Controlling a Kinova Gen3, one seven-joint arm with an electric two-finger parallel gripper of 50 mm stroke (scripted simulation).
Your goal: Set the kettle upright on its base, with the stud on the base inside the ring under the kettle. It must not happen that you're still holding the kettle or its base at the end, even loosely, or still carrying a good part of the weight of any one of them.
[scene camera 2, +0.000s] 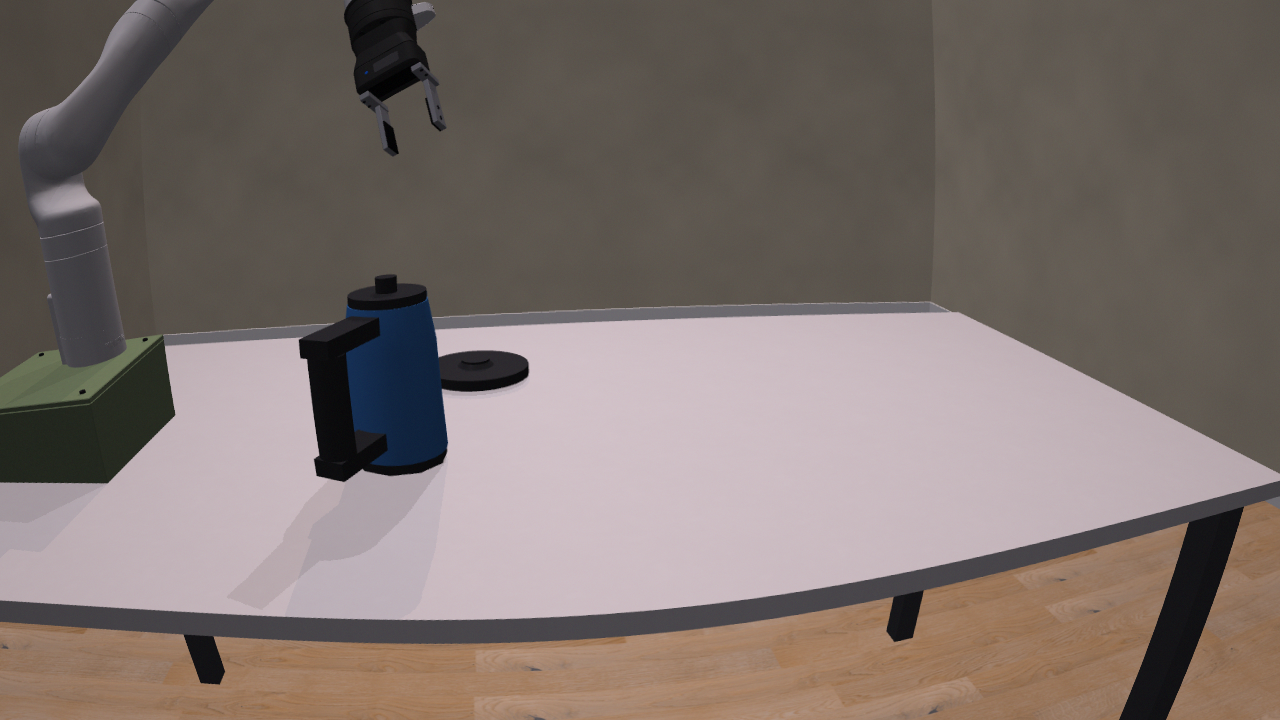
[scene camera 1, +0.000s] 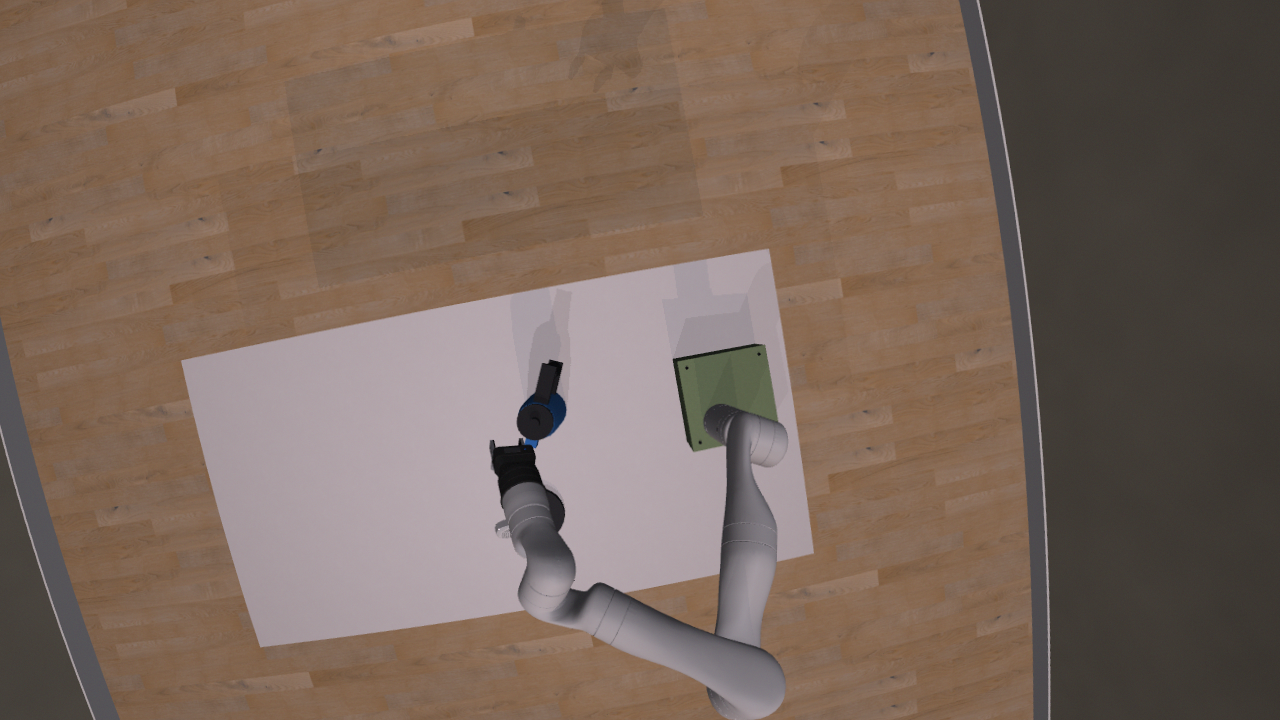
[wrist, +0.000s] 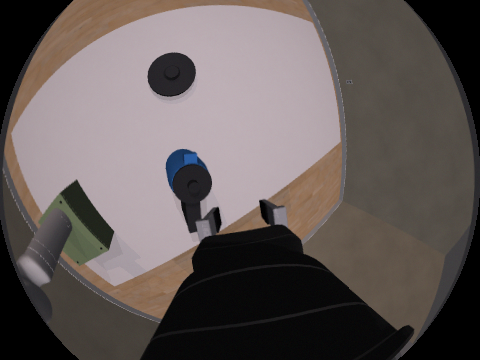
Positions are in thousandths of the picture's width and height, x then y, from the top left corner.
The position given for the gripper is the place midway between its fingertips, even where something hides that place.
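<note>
The gripper (scene camera 2: 324,194), (scene camera 1: 396,616), (wrist: 501,590) is there to be seen. There's a blue kettle too (scene camera 2: 301,556), (scene camera 1: 425,569), (wrist: 386,482), and along with the kettle you'd see a round black base (scene camera 2: 372,517), (wrist: 357,207).
</note>
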